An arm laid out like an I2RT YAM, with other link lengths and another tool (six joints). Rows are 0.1 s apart.
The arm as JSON. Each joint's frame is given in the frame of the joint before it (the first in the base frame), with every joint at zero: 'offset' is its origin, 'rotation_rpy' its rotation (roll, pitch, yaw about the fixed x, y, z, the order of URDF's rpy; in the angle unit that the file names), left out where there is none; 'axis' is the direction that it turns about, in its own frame. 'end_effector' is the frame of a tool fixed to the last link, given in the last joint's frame.
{
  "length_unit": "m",
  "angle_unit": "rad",
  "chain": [
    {
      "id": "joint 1",
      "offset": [
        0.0,
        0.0,
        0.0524
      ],
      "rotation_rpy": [
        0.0,
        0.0,
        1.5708
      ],
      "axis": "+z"
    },
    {
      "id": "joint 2",
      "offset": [
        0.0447,
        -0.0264,
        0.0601
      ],
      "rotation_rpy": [
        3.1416,
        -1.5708,
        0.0
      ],
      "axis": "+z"
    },
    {
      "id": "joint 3",
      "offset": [
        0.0,
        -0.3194,
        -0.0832
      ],
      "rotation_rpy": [
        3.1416,
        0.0,
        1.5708
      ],
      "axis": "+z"
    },
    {
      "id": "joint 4",
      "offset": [
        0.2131,
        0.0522,
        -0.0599
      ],
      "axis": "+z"
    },
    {
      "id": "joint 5",
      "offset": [
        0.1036,
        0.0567,
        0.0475
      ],
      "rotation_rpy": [
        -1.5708,
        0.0,
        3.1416
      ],
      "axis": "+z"
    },
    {
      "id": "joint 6",
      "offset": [
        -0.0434,
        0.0,
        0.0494
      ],
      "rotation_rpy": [
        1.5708,
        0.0,
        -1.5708
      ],
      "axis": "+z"
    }
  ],
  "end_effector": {
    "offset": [
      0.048,
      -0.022,
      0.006
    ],
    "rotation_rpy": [
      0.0,
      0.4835,
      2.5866
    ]
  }
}
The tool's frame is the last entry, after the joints.
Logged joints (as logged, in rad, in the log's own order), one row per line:
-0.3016 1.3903 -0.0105 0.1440 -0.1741 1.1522
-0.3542 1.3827 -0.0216 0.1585 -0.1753 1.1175
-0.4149 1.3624 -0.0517 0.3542 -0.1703 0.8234
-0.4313 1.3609 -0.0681 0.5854 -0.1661 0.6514
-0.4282 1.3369 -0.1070 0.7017 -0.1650 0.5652
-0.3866 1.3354 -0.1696 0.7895 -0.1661 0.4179
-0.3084 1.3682 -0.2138 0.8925 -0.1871 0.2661
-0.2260 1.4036 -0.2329 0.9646 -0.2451 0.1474
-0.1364 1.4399 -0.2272 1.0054 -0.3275 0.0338
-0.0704 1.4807 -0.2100 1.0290 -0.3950 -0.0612
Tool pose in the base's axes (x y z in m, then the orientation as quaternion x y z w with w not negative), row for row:
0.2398 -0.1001 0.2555 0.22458 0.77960 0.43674 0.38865
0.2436 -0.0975 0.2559 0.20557 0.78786 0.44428 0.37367
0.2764 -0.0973 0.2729 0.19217 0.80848 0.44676 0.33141
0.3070 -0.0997 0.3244 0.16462 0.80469 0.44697 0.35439
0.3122 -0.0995 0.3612 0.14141 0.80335 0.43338 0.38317
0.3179 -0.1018 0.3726 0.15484 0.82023 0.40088 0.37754
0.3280 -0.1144 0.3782 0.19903 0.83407 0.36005 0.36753
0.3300 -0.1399 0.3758 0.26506 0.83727 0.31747 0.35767
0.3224 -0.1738 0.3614 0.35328 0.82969 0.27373 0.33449
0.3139 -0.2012 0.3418 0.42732 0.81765 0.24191 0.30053
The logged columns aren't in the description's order. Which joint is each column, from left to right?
Columns, left to right: joint 5, joint 2, joint 6, joint 3, joint 1, joint 4.
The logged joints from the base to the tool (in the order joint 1, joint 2, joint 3, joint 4, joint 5, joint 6), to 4 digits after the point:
-0.1741 1.3903 0.1440 1.1522 -0.3016 -0.0105
-0.1753 1.3827 0.1585 1.1175 -0.3542 -0.0216
-0.1703 1.3624 0.3542 0.8234 -0.4149 -0.0517
-0.1661 1.3609 0.5854 0.6514 -0.4313 -0.0681
-0.1650 1.3369 0.7017 0.5652 -0.4282 -0.1070
-0.1661 1.3354 0.7895 0.4179 -0.3866 -0.1696
-0.1871 1.3682 0.8925 0.2661 -0.3084 -0.2138
-0.2451 1.4036 0.9646 0.1474 -0.2260 -0.2329
-0.3275 1.4399 1.0054 0.0338 -0.1364 -0.2272
-0.3950 1.4807 1.0290 -0.0612 -0.0704 -0.2100

